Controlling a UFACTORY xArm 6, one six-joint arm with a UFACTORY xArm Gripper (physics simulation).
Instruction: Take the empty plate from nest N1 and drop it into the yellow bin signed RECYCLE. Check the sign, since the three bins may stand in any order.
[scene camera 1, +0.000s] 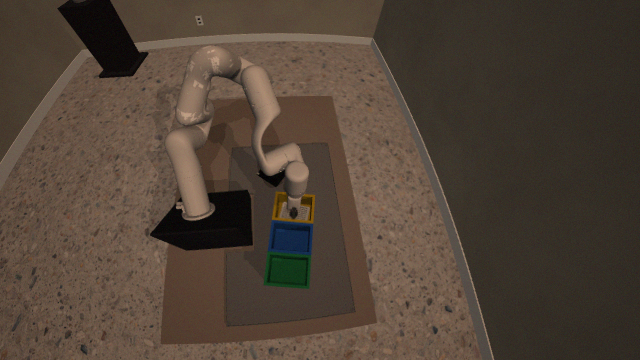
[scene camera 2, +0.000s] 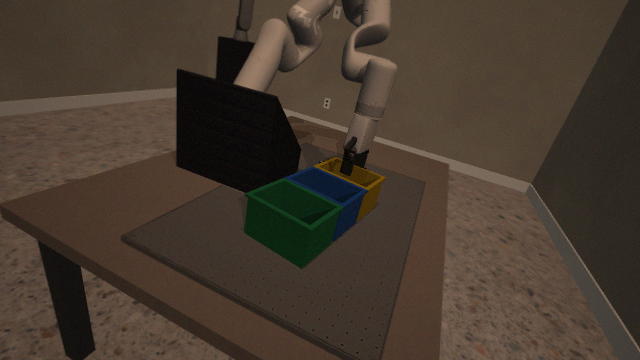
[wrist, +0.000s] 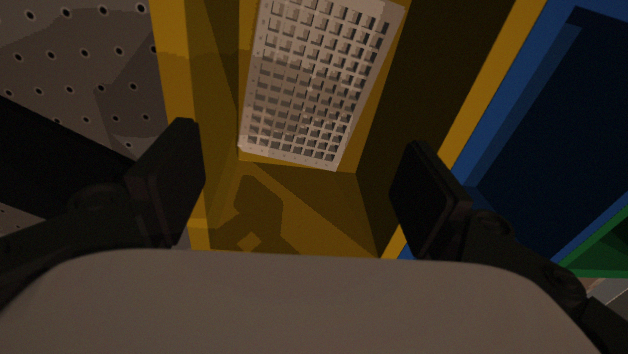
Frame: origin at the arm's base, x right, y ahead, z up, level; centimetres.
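Seen in the pictures: gripper, fingertip midpoint: (scene camera 2: 352, 169) (wrist: 303, 159); arm's base, link origin: (scene camera 1: 199, 211) (scene camera 2: 238, 108).
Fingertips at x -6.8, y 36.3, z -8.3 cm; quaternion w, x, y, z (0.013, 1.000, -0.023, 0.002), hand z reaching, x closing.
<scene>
Offsets run from my fingertips to a thing's middle. Level surfaces: height alone.
The white plate {dx +0.5, dy +0.1, dz -9.1 cm} (scene camera 1: 303, 213) (wrist: 312, 75) with its grid of square wells lies low inside the yellow bin (scene camera 1: 313, 201) (scene camera 2: 370, 204) (wrist: 172, 75), turned slightly against the walls. The bin's inside in scene camera 2 is partly hidden by the fingers. My gripper (scene camera 1: 294, 213) (scene camera 2: 354, 165) (wrist: 303, 159) is open and empty, pointing down over the yellow bin, its fingers apart from the plate. No sign with RECYCLE is readable on any bin, and no marking of nest N1 can be made out.
A blue bin {dx +13.6, dy -1.2, dz -5.4 cm} (scene camera 1: 291, 239) (scene camera 2: 348, 221) (wrist: 550, 125) adjoins the yellow one, then a green bin (scene camera 1: 288, 271) (scene camera 2: 287, 230) (wrist: 607, 255). They stand on a perforated grey board {dz -10.4 cm} (scene camera 1: 335, 270) (scene camera 2: 240, 280). A black block (scene camera 1: 225, 220) (scene camera 2: 225, 135) stands beside them. A small black object {dx -23.0, dy -9.5, dz -9.3 cm} (scene camera 1: 271, 178) is partly behind the arm.
</scene>
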